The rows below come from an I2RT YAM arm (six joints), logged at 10 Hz.
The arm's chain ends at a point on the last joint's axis. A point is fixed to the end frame.
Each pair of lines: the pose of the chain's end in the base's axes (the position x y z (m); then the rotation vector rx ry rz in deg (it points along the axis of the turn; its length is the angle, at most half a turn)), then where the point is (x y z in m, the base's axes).
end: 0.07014 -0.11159 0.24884 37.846 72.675 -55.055
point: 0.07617 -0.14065 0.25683
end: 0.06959 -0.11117 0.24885 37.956 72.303 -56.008
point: 0.07524 -0.14023 0.25708
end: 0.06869 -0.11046 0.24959 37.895 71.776 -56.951
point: 0.07400 -0.13949 0.25816
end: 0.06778 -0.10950 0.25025 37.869 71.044 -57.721
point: 0.07275 -0.13848 0.25919
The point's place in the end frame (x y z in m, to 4 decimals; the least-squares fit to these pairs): -0.0011 -0.0092 0.0293
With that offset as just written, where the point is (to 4 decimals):
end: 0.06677 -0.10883 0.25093 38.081 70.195 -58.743
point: 0.0712 -0.1378 0.2602
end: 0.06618 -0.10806 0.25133 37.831 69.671 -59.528
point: 0.0704 -0.1369 0.2610
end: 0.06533 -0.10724 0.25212 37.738 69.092 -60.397
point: 0.0692 -0.1360 0.2621
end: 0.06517 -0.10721 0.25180 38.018 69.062 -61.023
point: 0.0688 -0.1360 0.2618
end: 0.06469 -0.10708 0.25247 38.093 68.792 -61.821
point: 0.0680 -0.1359 0.2627
